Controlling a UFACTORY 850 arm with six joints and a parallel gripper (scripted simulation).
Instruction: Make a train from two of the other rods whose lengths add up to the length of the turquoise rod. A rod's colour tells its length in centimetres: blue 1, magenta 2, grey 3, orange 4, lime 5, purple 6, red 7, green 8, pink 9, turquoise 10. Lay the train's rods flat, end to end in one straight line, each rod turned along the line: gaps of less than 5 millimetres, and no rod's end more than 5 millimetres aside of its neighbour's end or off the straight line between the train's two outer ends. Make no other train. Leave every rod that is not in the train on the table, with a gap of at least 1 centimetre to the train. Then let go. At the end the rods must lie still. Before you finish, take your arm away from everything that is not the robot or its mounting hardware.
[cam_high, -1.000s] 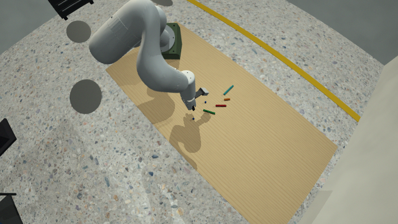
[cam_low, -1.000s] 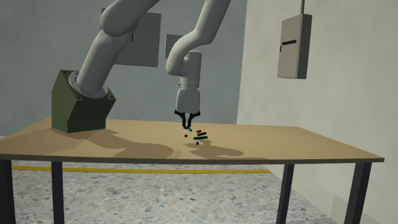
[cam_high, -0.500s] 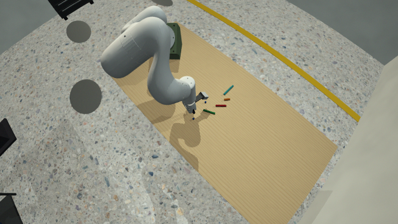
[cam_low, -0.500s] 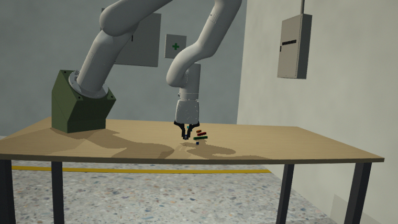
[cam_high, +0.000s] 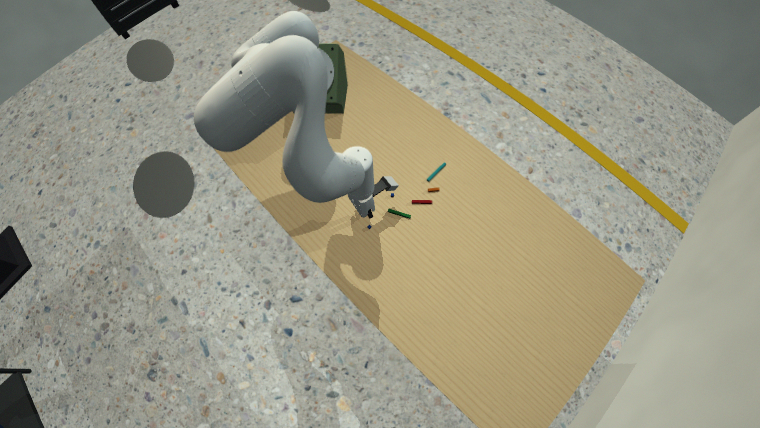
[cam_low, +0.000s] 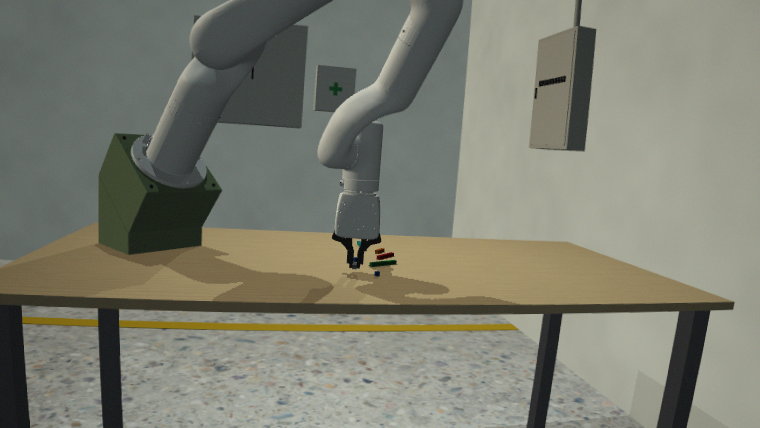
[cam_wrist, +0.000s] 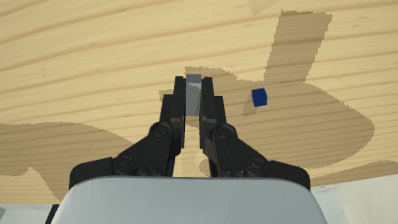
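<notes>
Now: hand 20 mm above the grey rod. Round my hand: green rod: 100 mm ahead, 80 mm to the left, 30 mm below; then red rod: 130 mm ahead, 160 mm to the left, 30 mm below; then orange rod: 130 mm ahead, 220 mm to the left, 30 mm below.
</notes>
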